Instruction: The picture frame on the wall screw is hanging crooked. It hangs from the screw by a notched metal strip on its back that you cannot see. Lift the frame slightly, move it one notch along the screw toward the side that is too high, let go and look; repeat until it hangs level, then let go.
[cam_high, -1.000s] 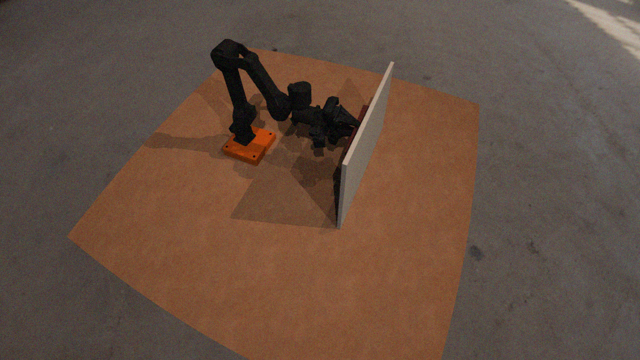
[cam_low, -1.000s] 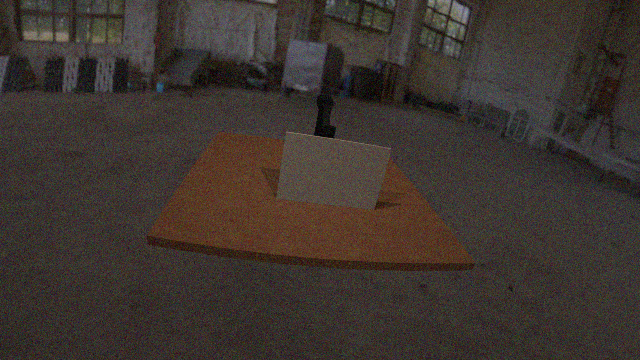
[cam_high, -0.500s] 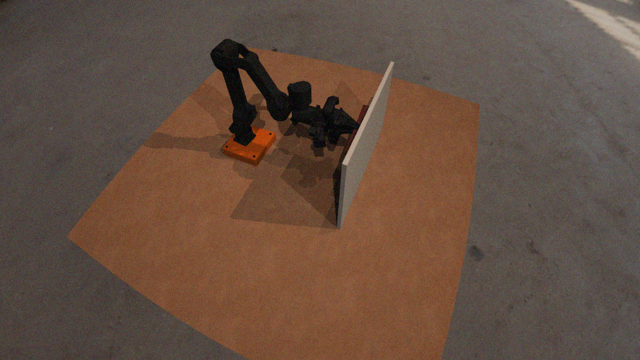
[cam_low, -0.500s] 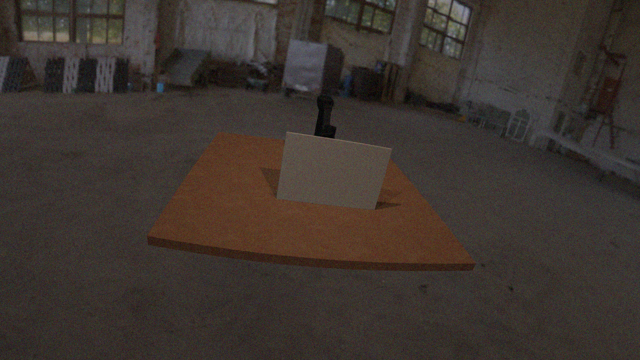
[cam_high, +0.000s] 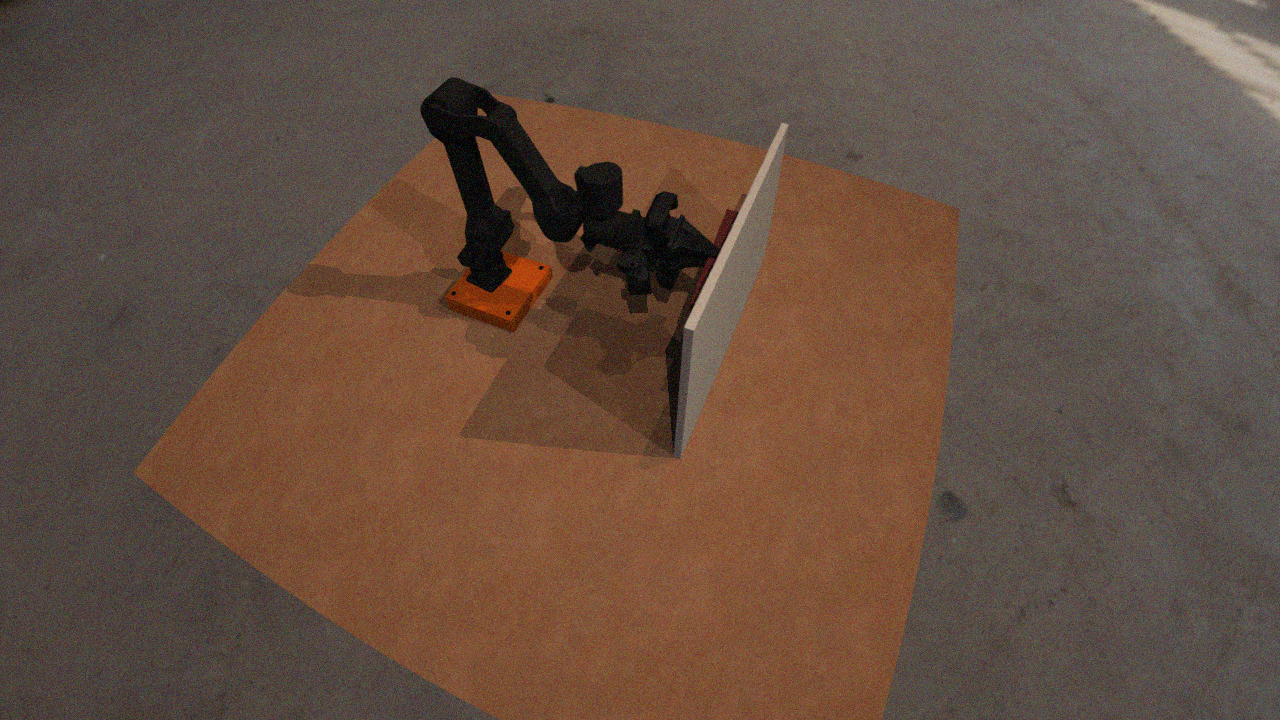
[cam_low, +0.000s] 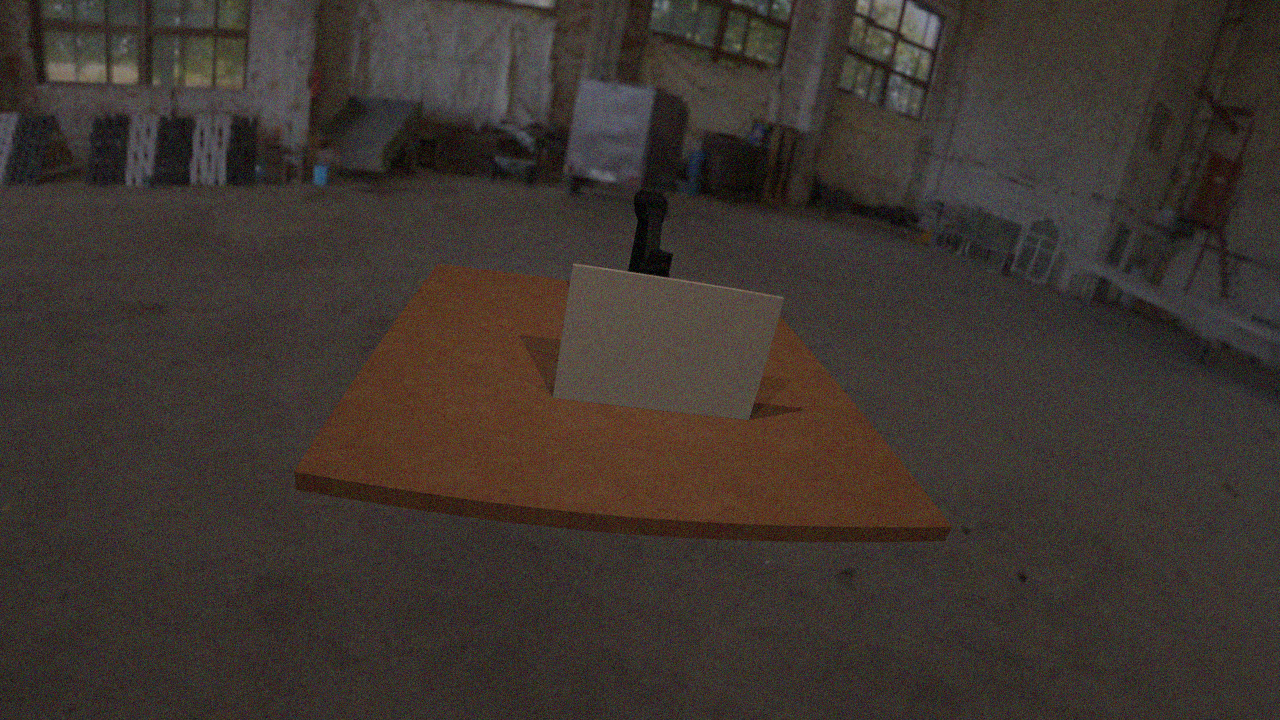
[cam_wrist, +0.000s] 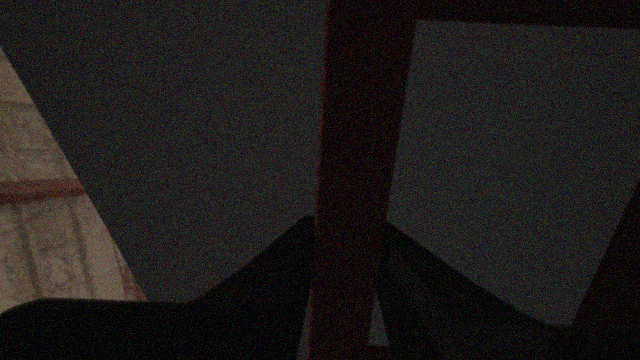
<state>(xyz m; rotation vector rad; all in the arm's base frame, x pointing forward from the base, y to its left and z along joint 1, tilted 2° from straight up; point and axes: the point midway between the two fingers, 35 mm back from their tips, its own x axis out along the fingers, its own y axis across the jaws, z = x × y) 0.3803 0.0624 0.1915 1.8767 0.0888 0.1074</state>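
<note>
My gripper tip is 1 cm to the right of the dark red picture frame and 5 cm above it. The rest, counted from my gripper tip: white wall panel (1 cm ahead, 2 cm to the left, 6 cm below).
</note>
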